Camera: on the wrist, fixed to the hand. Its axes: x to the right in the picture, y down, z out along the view.
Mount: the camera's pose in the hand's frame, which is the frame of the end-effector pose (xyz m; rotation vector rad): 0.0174 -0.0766 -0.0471 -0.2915 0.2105 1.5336
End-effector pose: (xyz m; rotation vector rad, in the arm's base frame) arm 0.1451 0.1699 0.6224 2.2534 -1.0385 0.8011
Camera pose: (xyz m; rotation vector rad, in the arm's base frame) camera 0.2016 0.2362 0.6505 0.7577 -2.5025 1.2214
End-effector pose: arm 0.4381 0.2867 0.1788 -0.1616 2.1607 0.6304
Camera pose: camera 0.4190 0.1991 0.1599 1.4462 2.0333 1.7826
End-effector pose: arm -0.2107 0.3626 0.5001 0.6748 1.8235 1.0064
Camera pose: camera -0.2631 0.3200 0.4382 1.8926 1.0104 2.2749
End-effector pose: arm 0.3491 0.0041 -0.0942 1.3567 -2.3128 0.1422
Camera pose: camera 0.4224 -0.0344 -0.0551 -0.7180 -2.4733 0.3482
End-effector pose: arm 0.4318 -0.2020 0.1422 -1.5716 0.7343 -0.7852
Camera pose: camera 0.4059 -0.2330 0.2244 -0.7228 1.8784 0.3369
